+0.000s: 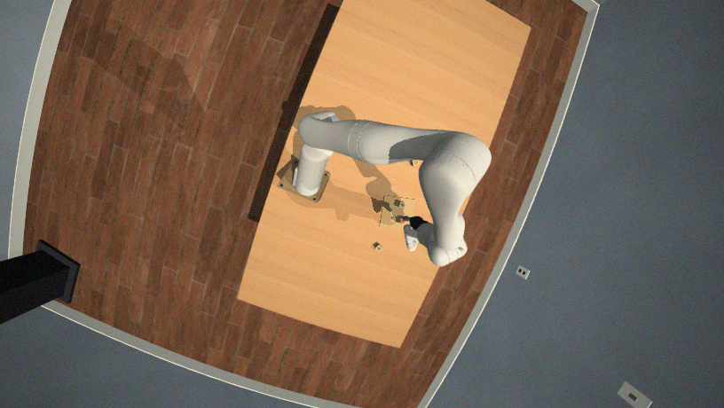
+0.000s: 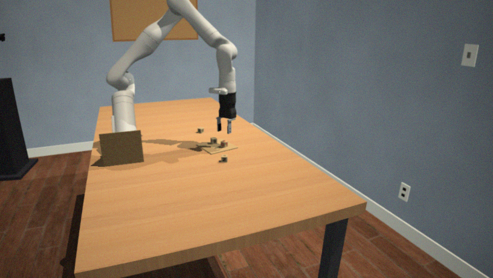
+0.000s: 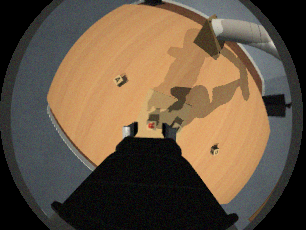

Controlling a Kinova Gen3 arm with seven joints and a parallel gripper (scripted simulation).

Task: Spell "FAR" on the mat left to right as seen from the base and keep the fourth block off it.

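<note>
Now: hand 9 cm above the tan mat, 3 cm past it and 2 cm to the right of it.
</note>
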